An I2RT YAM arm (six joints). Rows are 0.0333 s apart.
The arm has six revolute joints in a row. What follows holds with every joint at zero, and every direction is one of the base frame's. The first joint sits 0.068 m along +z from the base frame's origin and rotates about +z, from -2.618 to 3.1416 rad. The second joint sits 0.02 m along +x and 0.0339 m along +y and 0.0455 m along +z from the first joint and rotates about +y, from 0 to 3.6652 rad. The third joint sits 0.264 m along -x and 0.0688 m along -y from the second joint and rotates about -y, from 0 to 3.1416 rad. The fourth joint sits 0.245 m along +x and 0.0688 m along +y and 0.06 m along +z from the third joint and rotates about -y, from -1.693 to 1.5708 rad. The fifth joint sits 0.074 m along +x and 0.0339 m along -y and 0.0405 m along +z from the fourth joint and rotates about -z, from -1.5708 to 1.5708 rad. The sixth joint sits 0.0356 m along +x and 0.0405 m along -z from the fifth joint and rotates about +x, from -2.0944 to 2.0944 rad. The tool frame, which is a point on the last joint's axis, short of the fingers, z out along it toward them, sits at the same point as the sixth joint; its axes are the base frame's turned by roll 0, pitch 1.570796 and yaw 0 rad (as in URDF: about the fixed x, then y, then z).
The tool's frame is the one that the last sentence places.
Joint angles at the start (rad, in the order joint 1, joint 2, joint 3, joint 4, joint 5, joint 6):
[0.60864 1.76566 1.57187 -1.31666 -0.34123 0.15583]
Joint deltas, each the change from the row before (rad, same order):
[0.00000 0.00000 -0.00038 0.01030 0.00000 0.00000]
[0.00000 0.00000 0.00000 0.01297 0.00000 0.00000]
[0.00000 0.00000 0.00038 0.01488 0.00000 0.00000]
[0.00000 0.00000 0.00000 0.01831 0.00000 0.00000]
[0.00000 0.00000 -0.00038 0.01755 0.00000 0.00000]
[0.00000 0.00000 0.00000 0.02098 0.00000 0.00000]
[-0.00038 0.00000 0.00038 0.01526 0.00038 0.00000]
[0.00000 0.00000 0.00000 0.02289 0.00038 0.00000]
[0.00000 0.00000 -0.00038 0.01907 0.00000 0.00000]
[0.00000 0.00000 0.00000 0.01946 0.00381 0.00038]
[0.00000 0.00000 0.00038 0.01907 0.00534 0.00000]
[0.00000 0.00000 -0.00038 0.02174 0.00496 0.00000]
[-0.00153 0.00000 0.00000 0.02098 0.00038 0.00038]
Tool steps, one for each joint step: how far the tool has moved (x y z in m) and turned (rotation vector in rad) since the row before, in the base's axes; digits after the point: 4 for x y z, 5 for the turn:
[0.0009 0.0006 0.0000 0.00567 -0.00814 0.00000]
[0.0011 0.0008 0.0001 0.00742 -0.01064 0.00000]
[0.0013 0.0009 0.0002 0.00872 -0.01252 0.00000]
[0.0016 0.0011 0.0002 0.01047 -0.01502 0.00000]
[0.0015 0.0011 0.0001 0.00982 -0.01409 0.00000]
[0.0018 0.0013 0.0003 0.01200 -0.01721 0.00000]
[0.0014 0.0008 0.0004 0.00863 -0.01305 -0.00044]
[0.0020 0.0014 0.0004 0.01277 -0.01900 -0.00007]
[0.0016 0.0011 0.0003 0.01068 -0.01534 0.00000]
[0.0018 0.0011 0.0004 0.00806 -0.01794 -0.00119]
[0.0018 0.0010 0.0005 0.00686 -0.01892 -0.00128]
[0.0019 0.0011 0.0004 0.00827 -0.02027 -0.00128]
[0.0021 0.0008 0.0006 0.01169 -0.01728 -0.00198]

